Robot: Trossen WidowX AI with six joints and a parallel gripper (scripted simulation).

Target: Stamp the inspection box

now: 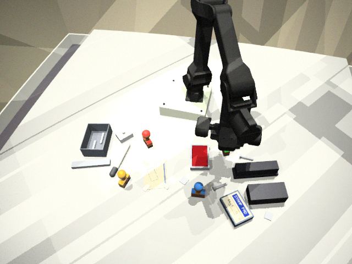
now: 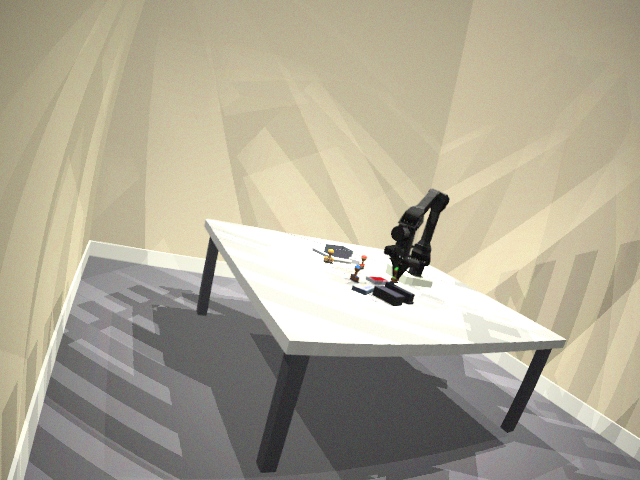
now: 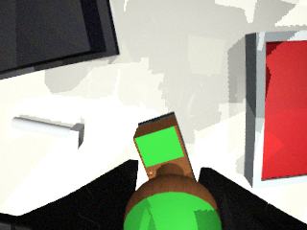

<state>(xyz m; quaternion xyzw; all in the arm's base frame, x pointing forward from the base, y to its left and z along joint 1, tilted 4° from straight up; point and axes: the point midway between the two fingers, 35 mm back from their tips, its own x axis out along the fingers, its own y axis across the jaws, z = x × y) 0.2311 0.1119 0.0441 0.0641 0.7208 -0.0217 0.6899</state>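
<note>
The red ink pad lies 8 cm to the right of my gripper tip, 4 cm below it and 2 cm ahead of it. Also, from my gripper tip: stamp tin: 18 cm ahead, 4 cm to the left, 4 cm below; then blue-knobbed stamp: 14 cm ahead, 7 cm to the right, 3 cm below; then green-knobbed stamp: right at my gripper tip.
</note>
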